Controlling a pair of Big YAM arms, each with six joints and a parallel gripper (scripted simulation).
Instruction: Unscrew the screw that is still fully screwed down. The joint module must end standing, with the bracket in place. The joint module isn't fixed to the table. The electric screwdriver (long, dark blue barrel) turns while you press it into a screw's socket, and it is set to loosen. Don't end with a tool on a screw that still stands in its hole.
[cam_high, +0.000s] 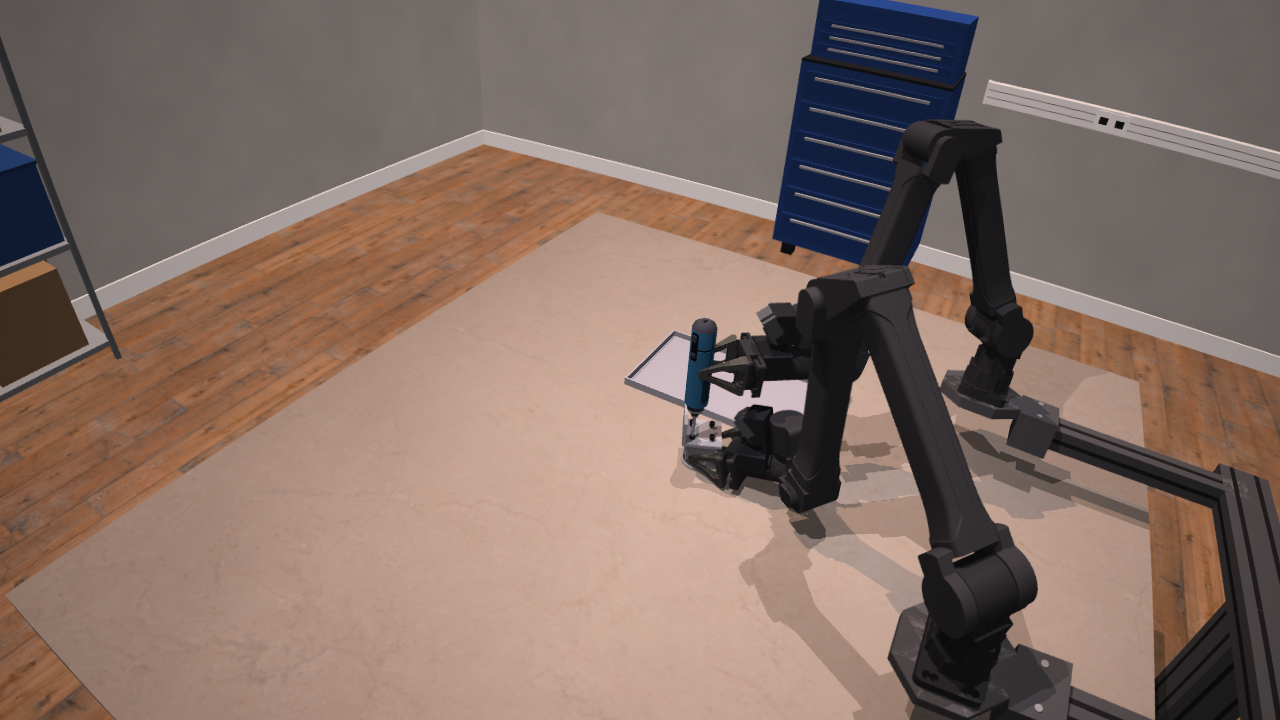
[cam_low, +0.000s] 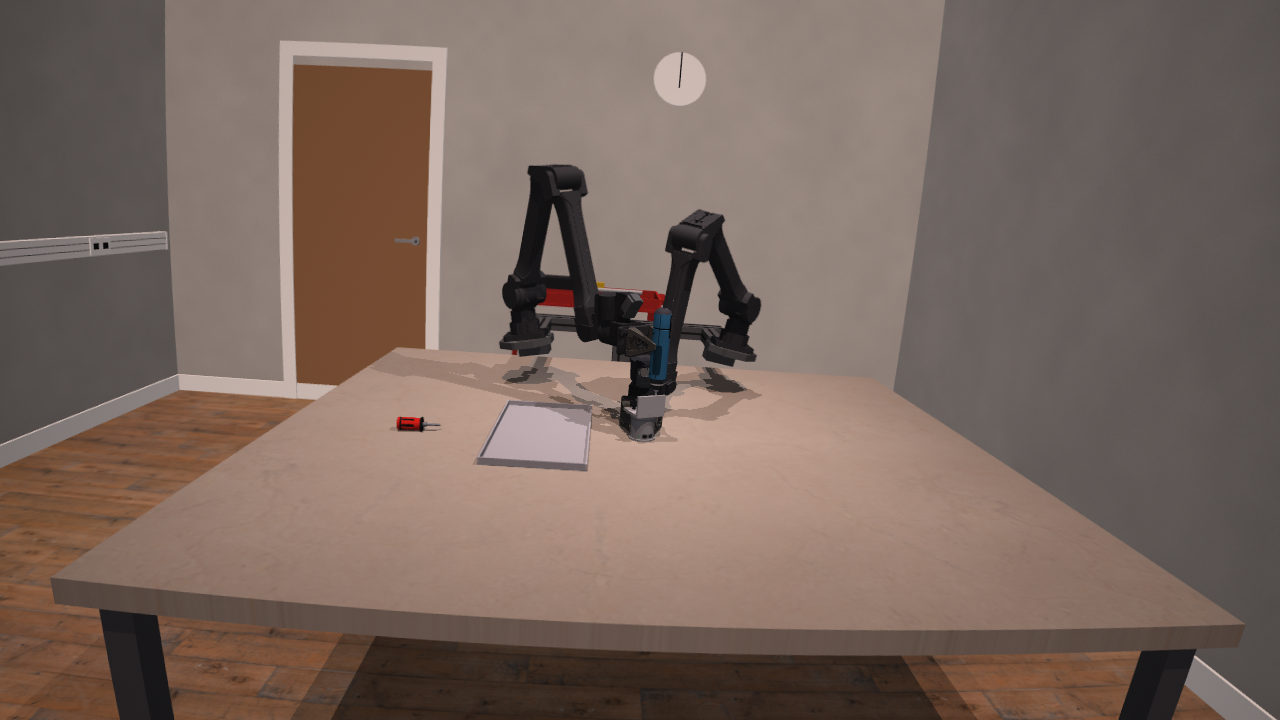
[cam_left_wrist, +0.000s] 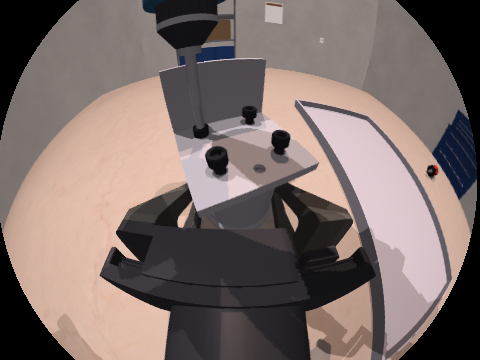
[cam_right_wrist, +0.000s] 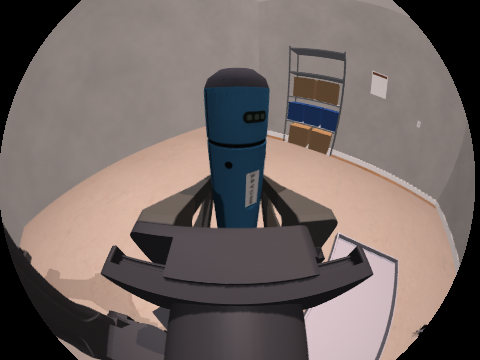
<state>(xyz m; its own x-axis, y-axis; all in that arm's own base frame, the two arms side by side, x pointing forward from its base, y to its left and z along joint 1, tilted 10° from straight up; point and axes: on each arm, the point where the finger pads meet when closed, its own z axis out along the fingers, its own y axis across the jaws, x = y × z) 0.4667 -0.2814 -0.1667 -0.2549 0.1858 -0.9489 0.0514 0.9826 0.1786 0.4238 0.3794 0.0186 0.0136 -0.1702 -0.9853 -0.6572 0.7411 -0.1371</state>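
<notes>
My left gripper is now 1 cm below the joint module. From my left hand the other things lie so: flat grey tray 23 cm to the right, 2 cm below; red-handled screwdriver 51 cm to the right, 1 cm below; grey l-shaped bracket 5 cm above.
</notes>
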